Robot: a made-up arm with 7 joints. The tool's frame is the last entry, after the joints.
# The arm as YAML. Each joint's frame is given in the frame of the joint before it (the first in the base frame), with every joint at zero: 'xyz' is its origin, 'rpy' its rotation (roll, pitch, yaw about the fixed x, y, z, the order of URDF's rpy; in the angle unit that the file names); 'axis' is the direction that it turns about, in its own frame. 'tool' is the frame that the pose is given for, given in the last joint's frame.
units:
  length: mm
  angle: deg
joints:
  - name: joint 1
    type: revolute
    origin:
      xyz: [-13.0, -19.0, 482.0]
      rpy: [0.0, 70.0, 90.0]
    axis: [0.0, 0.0, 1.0]
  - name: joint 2
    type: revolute
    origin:
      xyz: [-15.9, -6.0, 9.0]
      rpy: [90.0, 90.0, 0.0]
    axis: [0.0, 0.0, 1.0]
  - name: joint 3
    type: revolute
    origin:
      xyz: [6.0, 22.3, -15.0]
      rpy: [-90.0, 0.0, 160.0]
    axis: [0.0, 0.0, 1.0]
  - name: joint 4
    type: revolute
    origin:
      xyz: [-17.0, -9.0, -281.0]
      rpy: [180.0, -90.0, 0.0]
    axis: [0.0, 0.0, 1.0]
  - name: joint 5
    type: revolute
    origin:
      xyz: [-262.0, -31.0, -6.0]
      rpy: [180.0, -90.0, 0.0]
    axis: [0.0, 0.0, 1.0]
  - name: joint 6
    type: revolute
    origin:
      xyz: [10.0, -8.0, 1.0]
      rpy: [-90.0, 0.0, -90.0]
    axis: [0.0, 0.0, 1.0]
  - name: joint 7
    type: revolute
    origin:
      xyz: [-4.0, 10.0, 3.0]
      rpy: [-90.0, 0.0, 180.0]
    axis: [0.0, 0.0, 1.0]
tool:
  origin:
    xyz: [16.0, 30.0, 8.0]
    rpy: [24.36, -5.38, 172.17]
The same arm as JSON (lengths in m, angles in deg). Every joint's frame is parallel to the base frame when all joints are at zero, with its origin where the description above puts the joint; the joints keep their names.
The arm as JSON. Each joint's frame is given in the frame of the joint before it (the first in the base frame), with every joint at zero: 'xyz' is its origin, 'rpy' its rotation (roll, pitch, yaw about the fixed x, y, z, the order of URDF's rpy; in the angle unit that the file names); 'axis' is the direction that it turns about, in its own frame. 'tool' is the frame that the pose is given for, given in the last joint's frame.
{"units": {"length": "m", "angle": "deg"}, "joints": [{"name": "joint 1", "type": "revolute", "origin": {"xyz": [-0.013, -0.019, 0.482], "rpy": [0.0, 0.0, 0.0]}, "axis": [0.0, 0.9397, 0.342]}, {"name": "joint 2", "type": "revolute", "origin": {"xyz": [0.006, 0.003, 0.018], "rpy": [0.0, 0.0, 0.0]}, "axis": [1.0, 0.0, 0.0]}, {"name": "joint 3", "type": "revolute", "origin": {"xyz": [-0.015, 0.002, -0.023], "rpy": [0.0, 0.0, 0.0]}, "axis": [0.0, 0.0, 1.0]}, {"name": "joint 4", "type": "revolute", "origin": {"xyz": [0.009, -0.017, -0.281], "rpy": [0.0, 0.0, 0.0]}, "axis": [0.0, 1.0, 0.0]}, {"name": "joint 5", "type": "revolute", "origin": {"xyz": [-0.031, -0.006, -0.262], "rpy": [0.0, 0.0, 0.0]}, "axis": [0.0, 0.0, 1.0]}, {"name": "joint 6", "type": "revolute", "origin": {"xyz": [0.008, 0.01, 0.001], "rpy": [0.0, 0.0, 0.0]}, "axis": [0.0, 1.0, 0.0]}, {"name": "joint 7", "type": "revolute", "origin": {"xyz": [-0.004, 0.003, -0.01], "rpy": [0.0, 0.0, 0.0]}, "axis": [0.0, 0.0, 1.0]}], "tool": {"origin": {"xyz": [-0.016, -0.03, 0.008], "rpy": [24.36, -5.38, -7.83]}}}
